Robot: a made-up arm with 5 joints.
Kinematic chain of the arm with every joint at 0, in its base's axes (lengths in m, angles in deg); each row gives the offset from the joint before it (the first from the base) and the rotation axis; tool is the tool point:
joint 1: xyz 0 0 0.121 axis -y
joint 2: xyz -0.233 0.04 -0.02 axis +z
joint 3: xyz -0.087 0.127 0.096 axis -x
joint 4: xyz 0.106 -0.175 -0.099 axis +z
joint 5: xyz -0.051 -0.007 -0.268 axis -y
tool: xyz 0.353 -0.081 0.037
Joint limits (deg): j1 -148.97..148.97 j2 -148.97..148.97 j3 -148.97..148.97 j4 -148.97..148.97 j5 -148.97..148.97
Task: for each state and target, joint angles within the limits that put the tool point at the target. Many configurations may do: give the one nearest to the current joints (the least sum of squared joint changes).
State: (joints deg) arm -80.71 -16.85 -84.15 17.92 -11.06
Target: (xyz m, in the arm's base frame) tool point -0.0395 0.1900 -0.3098
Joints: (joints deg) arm -75.70 -47.42 -86.05 14.09 -21.24
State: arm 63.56 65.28 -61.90 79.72 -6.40
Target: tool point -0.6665 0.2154 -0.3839
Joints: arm 42.67 84.02 -77.40 89.00 -23.63
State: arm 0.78 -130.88 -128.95 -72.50 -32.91
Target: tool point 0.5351 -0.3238 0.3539
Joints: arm -5.89 -117.00 -139.58 -74.82 -49.94
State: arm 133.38 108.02 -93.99 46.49 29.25
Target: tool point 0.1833 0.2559 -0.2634
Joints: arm 113.56 83.49 -87.80 53.76 44.73
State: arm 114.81 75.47 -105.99 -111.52 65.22
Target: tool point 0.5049 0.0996 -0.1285
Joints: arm 134.18 60.46 -108.08 -100.92 50.38
